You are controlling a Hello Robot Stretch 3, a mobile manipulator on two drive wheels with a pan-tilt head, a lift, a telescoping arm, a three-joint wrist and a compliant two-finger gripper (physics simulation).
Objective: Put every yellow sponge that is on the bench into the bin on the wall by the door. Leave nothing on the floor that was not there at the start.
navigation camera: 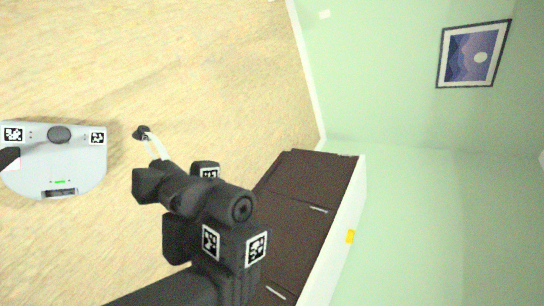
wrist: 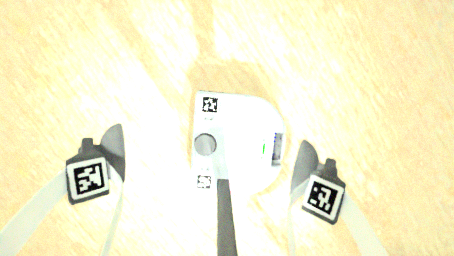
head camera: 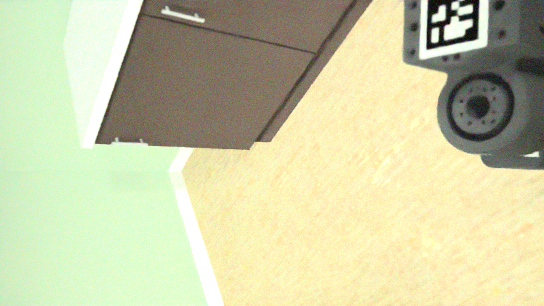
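A yellow sponge lies on the white top of the bench, close to the green wall, in the navigation view. No sponge shows in the head view. My gripper is open and empty. In the wrist view its two fingers stand wide apart and point down, with my own base and the floor far below. In the navigation view it hangs over the floor, on the side of my base and away from the bench top. The bin and the door do not show in these views.
The bench's dark brown doors carry thin handles. My wheeled base stands on the wooden floor. A framed picture hangs on the wall. My wrist joint fills the head view's upper right. A white baseboard edges the floor.
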